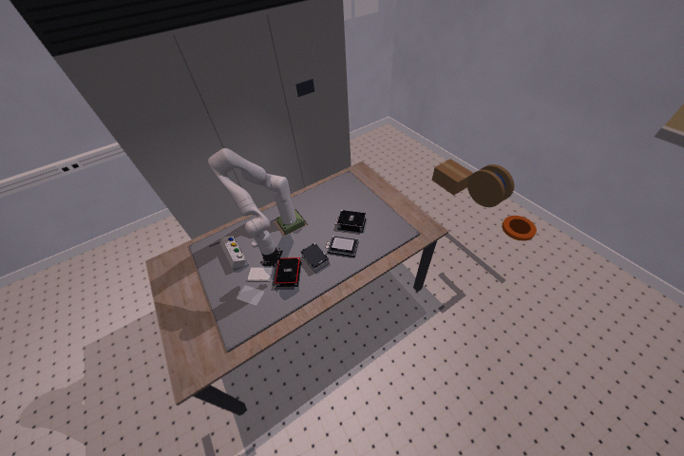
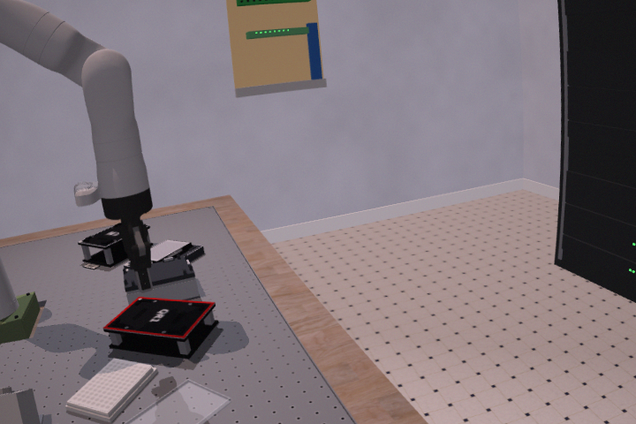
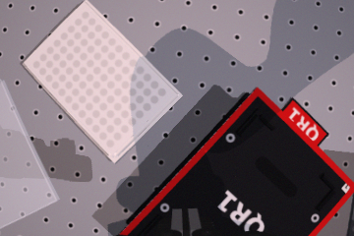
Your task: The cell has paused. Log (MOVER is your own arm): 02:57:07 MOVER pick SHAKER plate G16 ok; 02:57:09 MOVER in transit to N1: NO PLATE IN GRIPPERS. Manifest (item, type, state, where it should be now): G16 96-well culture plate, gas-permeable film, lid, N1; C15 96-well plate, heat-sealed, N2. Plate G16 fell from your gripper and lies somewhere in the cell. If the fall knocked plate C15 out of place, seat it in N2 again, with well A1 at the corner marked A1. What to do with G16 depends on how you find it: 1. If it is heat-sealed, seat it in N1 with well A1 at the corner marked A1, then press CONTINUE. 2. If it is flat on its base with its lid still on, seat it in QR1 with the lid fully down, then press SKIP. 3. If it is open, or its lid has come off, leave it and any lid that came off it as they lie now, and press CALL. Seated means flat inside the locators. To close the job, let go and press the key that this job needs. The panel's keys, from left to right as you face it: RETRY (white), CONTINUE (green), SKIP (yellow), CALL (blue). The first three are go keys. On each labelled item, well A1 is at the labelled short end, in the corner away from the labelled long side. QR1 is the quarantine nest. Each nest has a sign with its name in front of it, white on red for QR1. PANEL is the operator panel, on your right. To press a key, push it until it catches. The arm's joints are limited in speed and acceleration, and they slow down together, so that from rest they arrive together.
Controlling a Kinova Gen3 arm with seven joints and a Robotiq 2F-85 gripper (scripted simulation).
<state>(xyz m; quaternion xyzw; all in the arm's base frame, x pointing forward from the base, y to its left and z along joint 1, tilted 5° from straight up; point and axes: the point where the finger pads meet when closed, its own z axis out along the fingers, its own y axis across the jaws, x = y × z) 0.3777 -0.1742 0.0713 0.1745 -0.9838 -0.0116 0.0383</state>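
Now: the white 96-well plate 7 cm behind my hand, 10 cm to the right of it and 12 cm below it. Round my hand: A1 mark (12 cm behind, 37 cm to the left, 11 cm below); then clear lid (4 cm ahead, 18 cm to the right, 13 cm below).
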